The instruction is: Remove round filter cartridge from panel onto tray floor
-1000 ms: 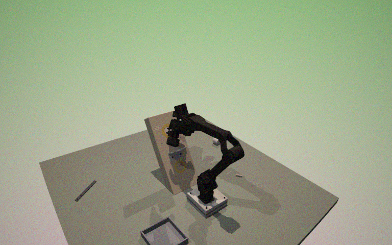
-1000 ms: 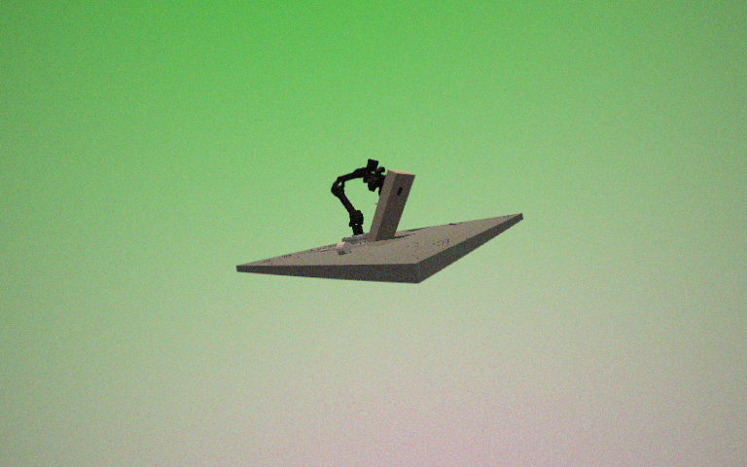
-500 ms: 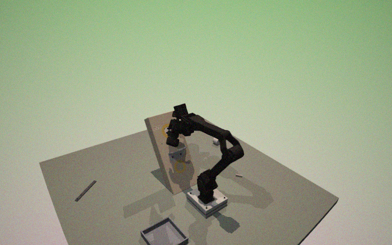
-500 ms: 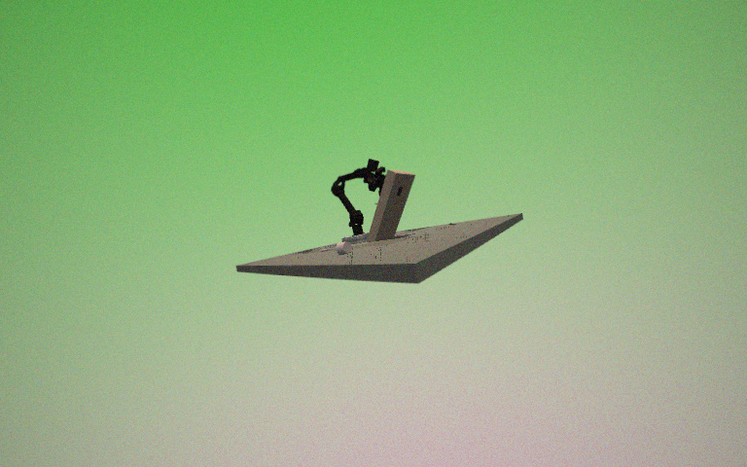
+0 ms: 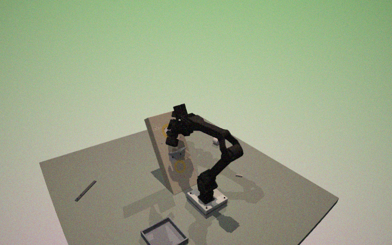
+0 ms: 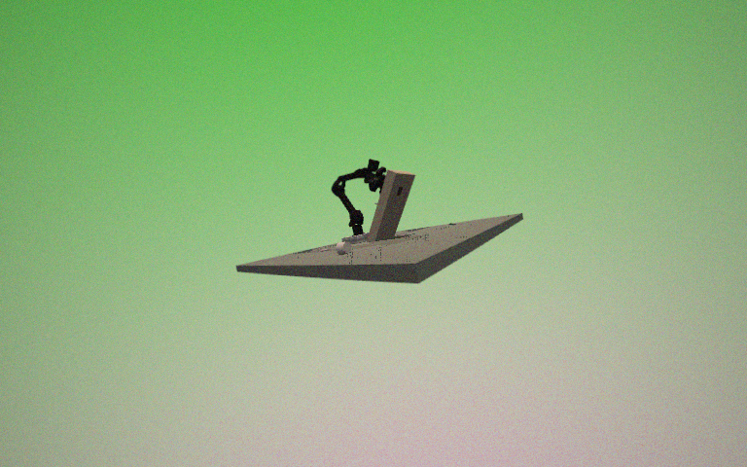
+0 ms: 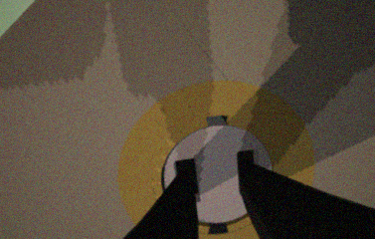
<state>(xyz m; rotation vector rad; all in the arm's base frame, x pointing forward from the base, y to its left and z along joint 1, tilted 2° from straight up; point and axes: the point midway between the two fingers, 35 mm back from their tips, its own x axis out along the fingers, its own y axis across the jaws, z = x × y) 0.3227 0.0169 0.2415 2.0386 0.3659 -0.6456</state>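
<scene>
My gripper tip is 1 cm short of the round white filter cartridge and 1 cm above it. The rest, counted from my gripper tip: grey tray (41 cm behind, 27 cm to the left, 26 cm below).
</scene>
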